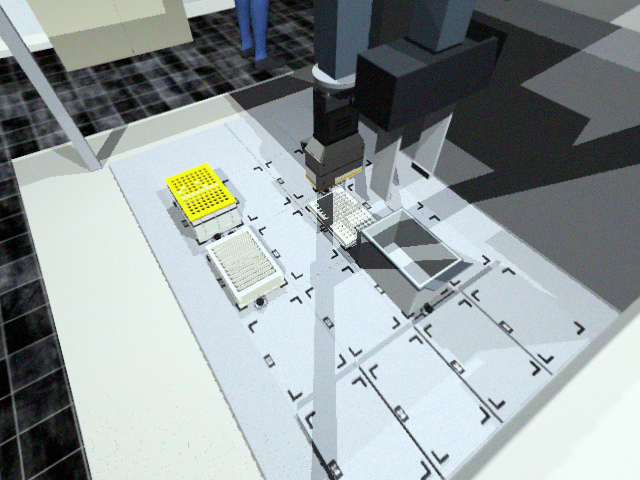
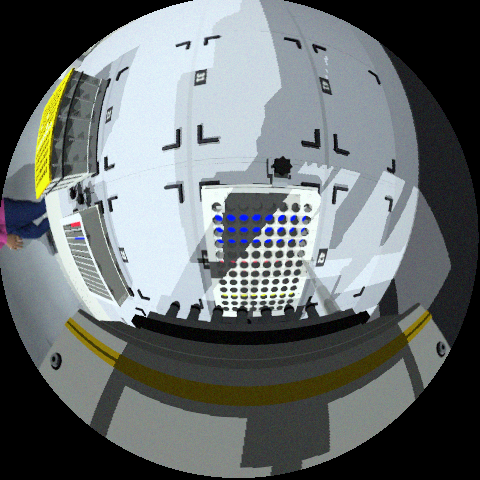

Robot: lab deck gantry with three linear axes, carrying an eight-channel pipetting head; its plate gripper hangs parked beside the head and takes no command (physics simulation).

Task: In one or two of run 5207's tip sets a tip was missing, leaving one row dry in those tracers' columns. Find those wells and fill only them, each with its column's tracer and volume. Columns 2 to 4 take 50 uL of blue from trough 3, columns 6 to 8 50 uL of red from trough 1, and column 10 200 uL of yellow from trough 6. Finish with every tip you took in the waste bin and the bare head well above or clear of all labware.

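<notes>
The pipetting head (image 1: 336, 155) (image 2: 250, 365) stands low over the white well plate (image 1: 349, 242) (image 2: 311, 196). One pale tip (image 2: 322, 290) hangs from the rightmost nozzle, its end by the plate's right-hand row; the other nozzles look bare. Its contents cannot be told. Columns 2 and 3 show blue in all rows; column 4 shows blue at left, unclear at right. Faint red shows in column 6, yellow in column 10. The parked plate gripper (image 1: 405, 184) hangs beside the head, paddles apart and empty. The trough reservoir (image 1: 262, 290) (image 2: 112, 260) shows red and blue.
The yellow tip rack (image 1: 199, 213) (image 2: 50, 135), with some paler openings, stands behind the reservoir at the left. The open waste bin (image 1: 395, 289) stands beside the plate, its walls higher than the plate. A person (image 1: 252, 25) (image 2: 22, 220) stands beyond the deck.
</notes>
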